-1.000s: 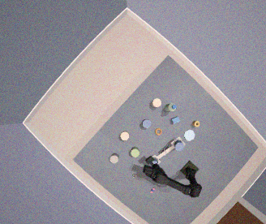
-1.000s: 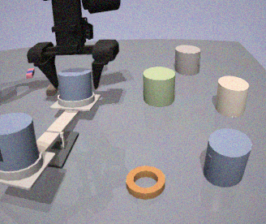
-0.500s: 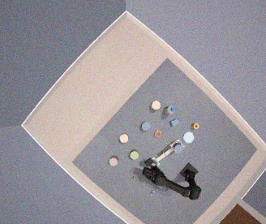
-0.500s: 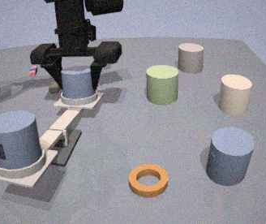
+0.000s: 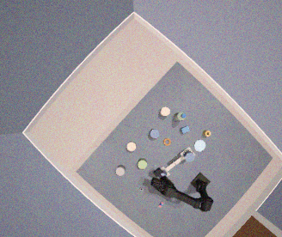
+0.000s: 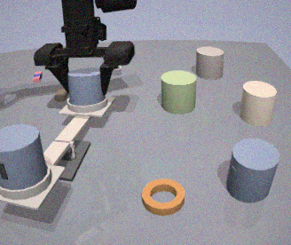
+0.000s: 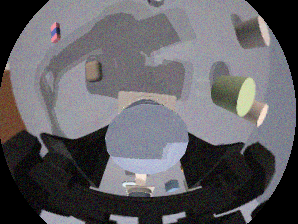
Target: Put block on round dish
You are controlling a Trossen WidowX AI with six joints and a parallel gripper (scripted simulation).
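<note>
My gripper tip is now 140 mm to the left of the balance beam and 20 mm above it. The rest, counted from my gripper tip: balance 140 mm to the right, 30 mm below; grey nut 10 mm ahead, 220 mm to the left, 50 mm below; pale grey block 10 mm below.
</note>
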